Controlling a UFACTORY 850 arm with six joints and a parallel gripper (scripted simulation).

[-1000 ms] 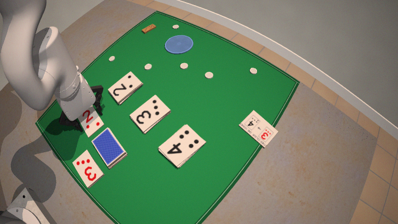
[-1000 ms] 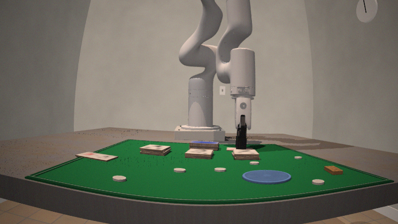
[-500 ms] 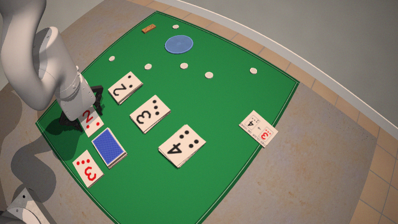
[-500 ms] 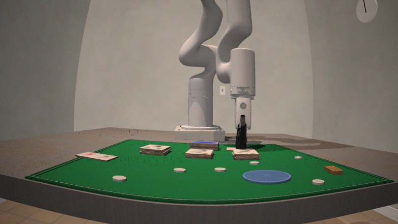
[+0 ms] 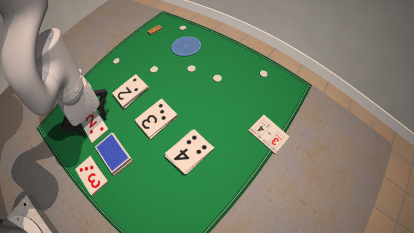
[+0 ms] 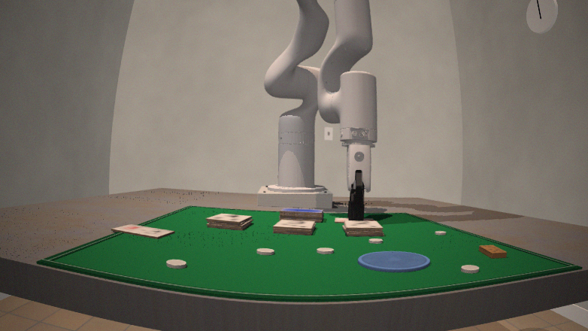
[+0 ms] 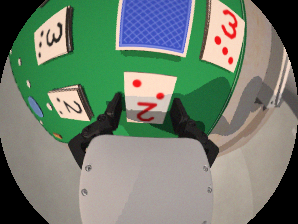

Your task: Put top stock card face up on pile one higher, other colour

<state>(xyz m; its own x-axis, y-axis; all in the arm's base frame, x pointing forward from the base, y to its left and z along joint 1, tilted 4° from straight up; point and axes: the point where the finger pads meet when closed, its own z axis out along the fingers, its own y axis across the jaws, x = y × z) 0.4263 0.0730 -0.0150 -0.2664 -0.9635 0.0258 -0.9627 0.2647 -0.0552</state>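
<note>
The card is 10 mm below my hand. Round my hand: green card cloth: 150 mm ahead, 130 mm to the right, 30 mm below.
</note>
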